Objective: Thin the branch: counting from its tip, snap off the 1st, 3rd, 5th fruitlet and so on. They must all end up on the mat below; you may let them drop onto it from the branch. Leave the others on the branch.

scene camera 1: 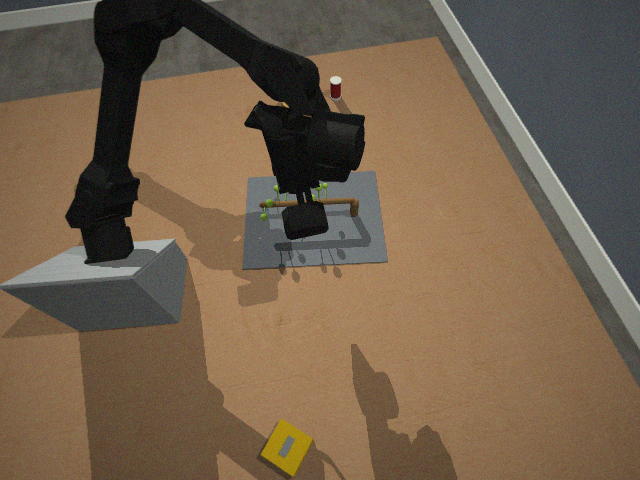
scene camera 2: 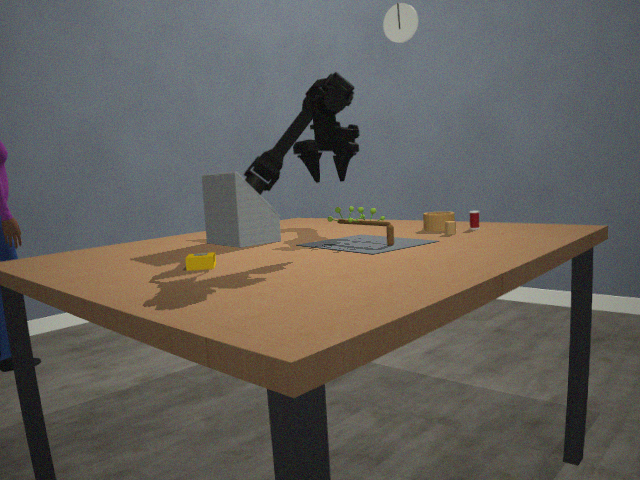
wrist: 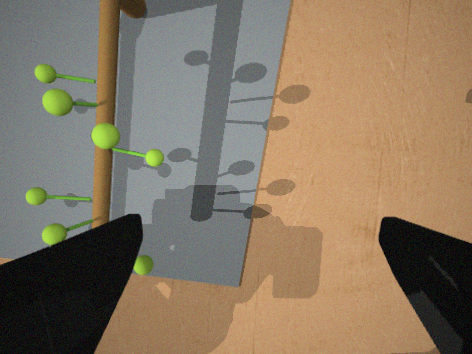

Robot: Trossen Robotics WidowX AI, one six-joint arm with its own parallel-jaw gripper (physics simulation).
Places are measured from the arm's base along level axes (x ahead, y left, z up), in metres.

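Pixels of known places: gripper, fingertip midpoint: (scene camera 2: 330, 181) (wrist: 260, 226); arm's base, link origin: (scene camera 1: 110, 255) (scene camera 2: 245, 196).
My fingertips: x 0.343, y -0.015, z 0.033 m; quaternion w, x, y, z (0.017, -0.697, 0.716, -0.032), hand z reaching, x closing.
Ahead of a thing's pixels: the offset from my fingertips to its middle. Level surfaces: height alone.
A brown branch @(0.018 m ahead, 0.101 m left, 0.113 m down) (scene camera 1: 338, 200) (scene camera 2: 364, 223) (wrist: 106, 65) runs level above the grey mat @(0.166 m down) (scene camera 1: 258, 253) (scene camera 2: 418, 241) (wrist: 40, 25), held by a short post at one end. Several green fruitlets stand out from it on thin stems. Near the free tip are one fruitlet @(0.073 m back, 0.092 m left, 0.106 m down) (scene camera 1: 263, 216) (wrist: 143, 265) and another fruitlet @(0.057 m back, 0.100 m left, 0.090 m down) (scene camera 1: 269, 203). In the wrist view, a finger hides the tip and part of the nearby cluster. Further along are a fruitlet @(0.038 m back, 0.122 m left, 0.090 m down) (wrist: 54, 234), a fruitlet @(0.021 m back, 0.136 m left, 0.106 m down) (wrist: 36, 196) and a fruitlet @(0.009 m ahead, 0.077 m left, 0.106 m down) (wrist: 154, 157). My gripper (scene camera 2: 329, 180) (wrist: 260, 226) is open and empty, pointing down above the branch, clear of it.
A grey wedge-shaped block (scene camera 1: 103, 299) (scene camera 2: 222, 209) bears the arm. A yellow block @(0.104 m back, 0.334 m right, 0.153 m down) (scene camera 1: 286, 448) (scene camera 2: 200, 261) lies on the table. A red-and-white can @(0.167 m ahead, 0.465 m left, 0.142 m down) (scene camera 1: 335, 88) (scene camera 2: 474, 220), a wooden bowl @(0.064 m ahead, 0.430 m left, 0.143 m down) (scene camera 2: 438, 222) and a small wooden cylinder @(0.152 m ahead, 0.338 m left, 0.151 m down) (scene camera 2: 450, 227) stand beyond the mat.
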